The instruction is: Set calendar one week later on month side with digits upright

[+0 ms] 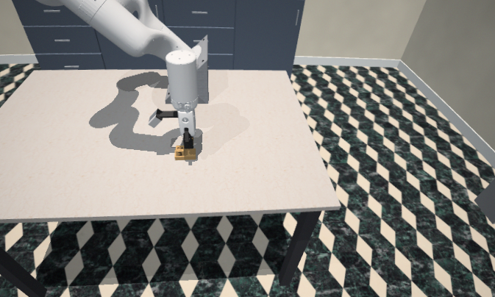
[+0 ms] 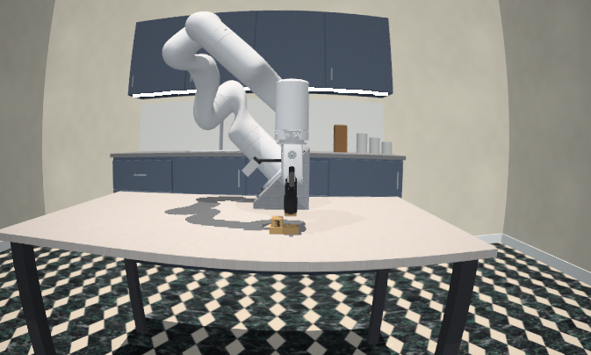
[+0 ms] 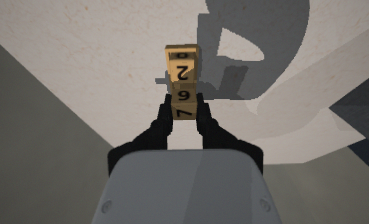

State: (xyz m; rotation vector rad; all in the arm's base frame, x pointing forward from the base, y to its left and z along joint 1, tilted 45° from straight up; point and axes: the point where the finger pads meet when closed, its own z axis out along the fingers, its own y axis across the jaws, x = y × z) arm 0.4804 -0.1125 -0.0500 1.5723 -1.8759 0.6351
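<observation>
Right now my hand is 20 mm to the left of the wooden tray and 70 mm above it.
</observation>
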